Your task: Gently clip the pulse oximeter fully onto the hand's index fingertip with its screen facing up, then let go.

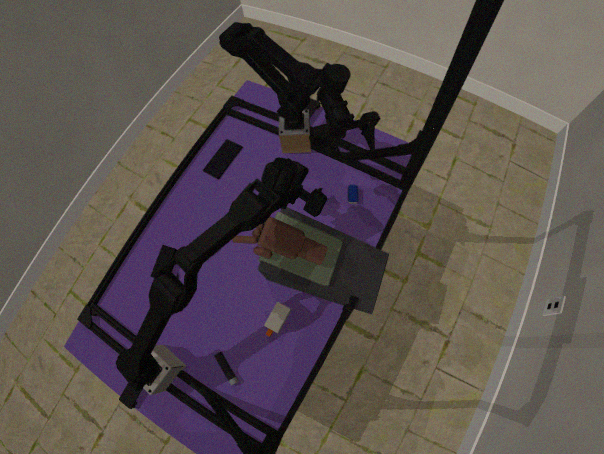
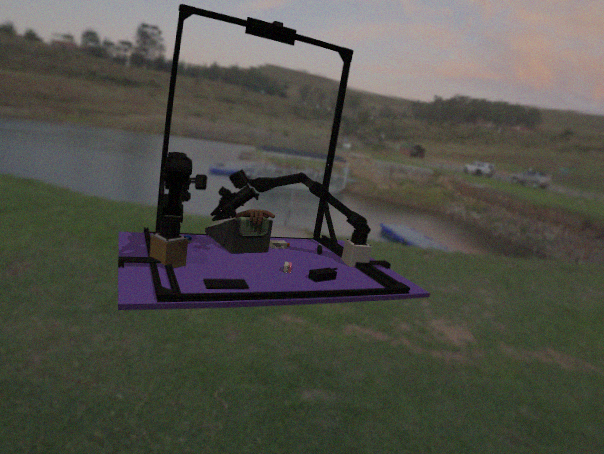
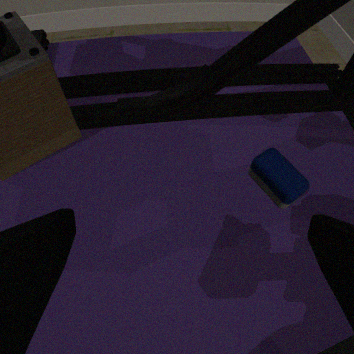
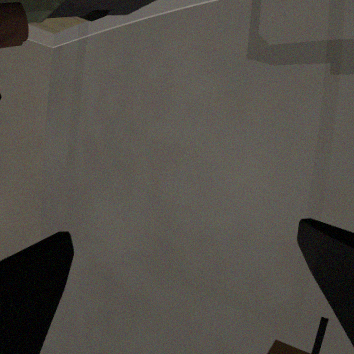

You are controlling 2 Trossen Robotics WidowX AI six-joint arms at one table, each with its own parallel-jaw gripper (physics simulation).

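Places are measured from the left arm's base along level axes (x ahead, y left, z up), in centimetres.
Where they show: left gripper, fingertip midpoint: (image 1: 308,181) (image 2: 211,217) (image 3: 194,223); right gripper, fingertip midpoint: (image 1: 358,156) (image 2: 195,184) (image 4: 186,236); left arm's base, link origin: (image 1: 148,369) (image 2: 358,242); right arm's base, link origin: (image 1: 294,121) (image 2: 169,235).
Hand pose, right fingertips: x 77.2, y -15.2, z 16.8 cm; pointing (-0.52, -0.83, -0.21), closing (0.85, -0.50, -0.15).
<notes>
Things, the pixels of their top centre, and the offset from my right fingertips. "spot": a spot on its surface instead.
- small blue block with a pale underside, top centre: (image 3: 282,169) (image 1: 353,192) dx +1.9, dy +0.4, dz -24.1 cm
- green pad, surface spot: (image 1: 325,272) spot: dx -25.8, dy -7.9, dz -16.9 cm
- white box, top centre: (image 1: 275,320) (image 2: 280,241) dx -44.3, dy -3.5, dz -24.5 cm
- dark cylinder, top centre: (image 1: 224,368) dx -64.5, dy -0.3, dz -24.6 cm
- black pad, top centre: (image 2: 226,282) (image 1: 222,158) dx -11.6, dy +46.4, dz -26.5 cm
- black box, top centre: (image 1: 162,262) (image 2: 323,270) dx -52.3, dy +36.3, dz -23.8 cm
- small white-and-red item, top centre: (image 2: 288,263) dx -39.2, dy +29.2, dz -24.2 cm
A small blue block with a pale underside (image 1: 353,193) (image 3: 280,176), perhaps the pulse oximeter, lies on the purple table; no screen shows. A brown hand (image 1: 292,240) (image 2: 256,216) rests palm down on a green pad (image 1: 325,272) over a grey wedge (image 1: 362,275) (image 2: 245,241). No oximeter can be made out on its fingers; the index fingertip is not clear. My left gripper (image 3: 194,223) is open and empty above the table, with the blue block ahead, nearer its right finger. My right gripper (image 1: 352,145) (image 4: 186,236) is open and empty, raised near its own base and facing the wall.
A white box (image 1: 277,317) with an orange tip and a dark cylinder (image 1: 226,367) lie beyond the wedge. A black pad (image 1: 223,158) (image 2: 226,284), a black box (image 2: 322,274) and a small white-and-red item (image 2: 287,267) lie elsewhere. Black frame bars edge the table; a post (image 1: 452,75) rises beside it.
</notes>
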